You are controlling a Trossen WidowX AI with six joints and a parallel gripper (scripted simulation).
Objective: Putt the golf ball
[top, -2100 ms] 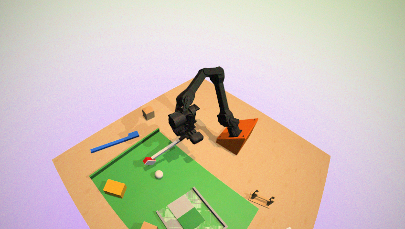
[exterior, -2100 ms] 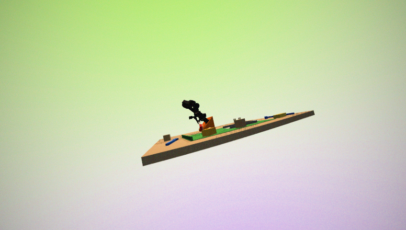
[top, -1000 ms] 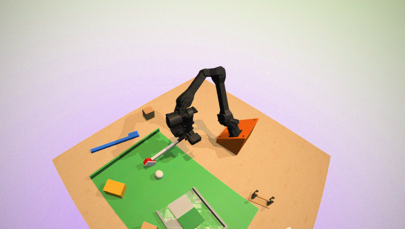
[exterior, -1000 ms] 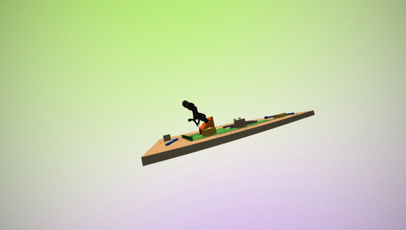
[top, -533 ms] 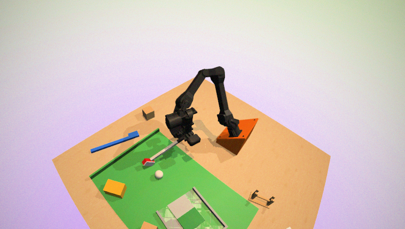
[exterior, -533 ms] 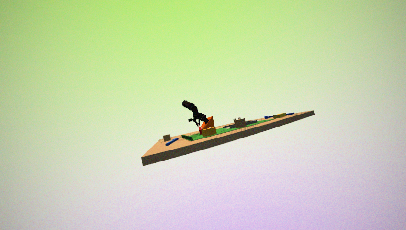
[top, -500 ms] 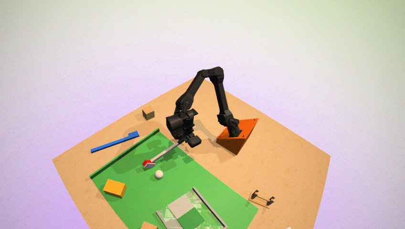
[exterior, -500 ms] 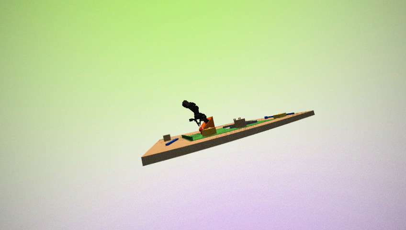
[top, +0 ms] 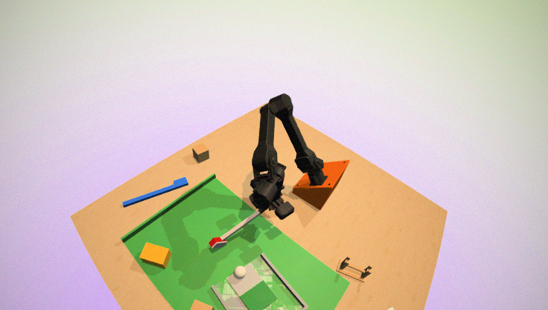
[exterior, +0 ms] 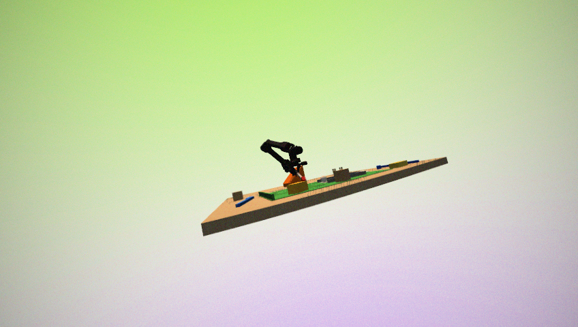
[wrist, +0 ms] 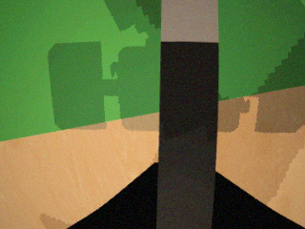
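Now: the red putter 11 cm ahead of my gripper tip, 3 cm to the right of it and 1 cm below it. Round my gripper tip: white golf ball 25 cm ahead, 6 cm to the left, 5 cm below; then green mat 25 cm ahead, 3 cm to the left, 8 cm below; then dark green rail 22 cm ahead, 33 cm to the right, 6 cm below.
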